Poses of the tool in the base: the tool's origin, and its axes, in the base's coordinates. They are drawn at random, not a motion.
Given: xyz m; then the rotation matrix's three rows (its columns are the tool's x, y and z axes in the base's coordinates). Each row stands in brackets.
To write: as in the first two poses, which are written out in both.
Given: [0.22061 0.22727 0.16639], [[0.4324 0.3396 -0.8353], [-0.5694 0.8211 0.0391], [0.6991 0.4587 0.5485]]
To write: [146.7 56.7 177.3 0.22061 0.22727 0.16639]
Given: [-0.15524 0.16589 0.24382], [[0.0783 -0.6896 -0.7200], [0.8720 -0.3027 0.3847], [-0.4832 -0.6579 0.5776]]
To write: [-53.7 54.7 151.9 -0.15524 0.16589 0.24382]
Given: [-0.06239 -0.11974 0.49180], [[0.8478 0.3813 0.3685], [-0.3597 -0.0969 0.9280], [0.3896 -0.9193 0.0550]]
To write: [-113.0 86.8 68.3 -0.06239 -0.11974 0.49180]
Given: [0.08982 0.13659 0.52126], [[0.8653 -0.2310 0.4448], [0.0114 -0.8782 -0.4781], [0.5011 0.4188 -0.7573]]
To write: [140.1 139.2 -47.1 0.08982 0.13659 0.52126]
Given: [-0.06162 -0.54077 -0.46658], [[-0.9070 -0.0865 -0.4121], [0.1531 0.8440 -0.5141], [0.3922 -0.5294 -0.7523]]
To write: [-126.5 138.8 -128.7 -0.06162 -0.54077 -0.46658]
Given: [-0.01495 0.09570 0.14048], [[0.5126 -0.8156 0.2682], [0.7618 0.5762 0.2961], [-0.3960 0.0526 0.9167]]
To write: [7.6 23.5 47.8 -0.01495 0.09570 0.14048]
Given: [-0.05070 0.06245 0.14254], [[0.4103 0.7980 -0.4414], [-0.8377 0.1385 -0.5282], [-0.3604 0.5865 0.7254]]
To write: [58.4 43.5 -129.9 -0.05070 0.06245 0.14254]
